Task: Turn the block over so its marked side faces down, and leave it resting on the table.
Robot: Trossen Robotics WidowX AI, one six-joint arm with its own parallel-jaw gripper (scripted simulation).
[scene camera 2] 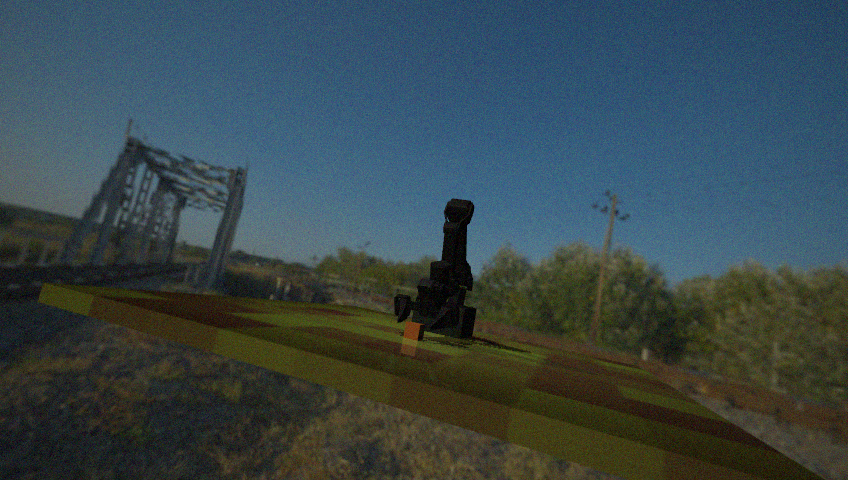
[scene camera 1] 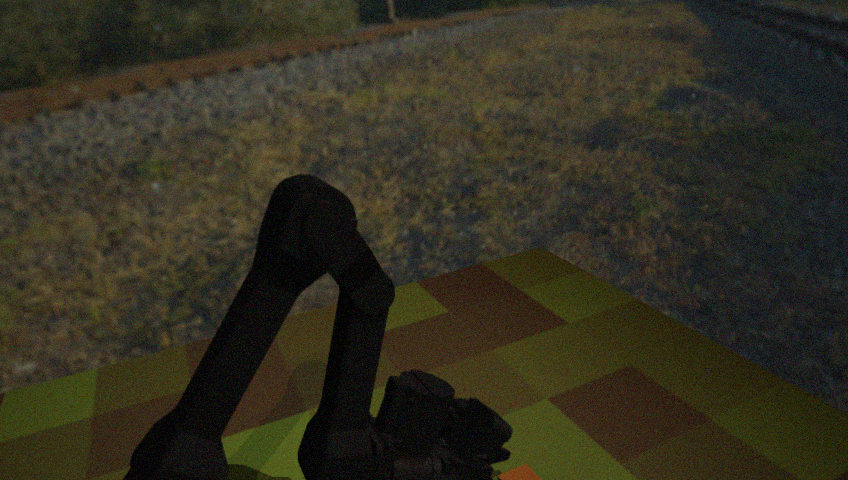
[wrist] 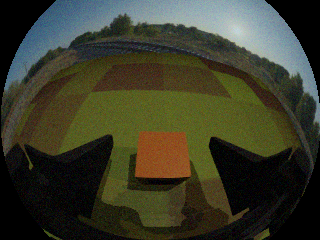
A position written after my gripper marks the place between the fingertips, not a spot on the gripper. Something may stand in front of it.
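Observation:
Scene camera 2 has my gripper (scene camera 2: 414, 324), and it's open, holding nothing. On the wrist view I can see the gripper (wrist: 162, 141) too, and there's an orange block (wrist: 162, 157) in there with it.

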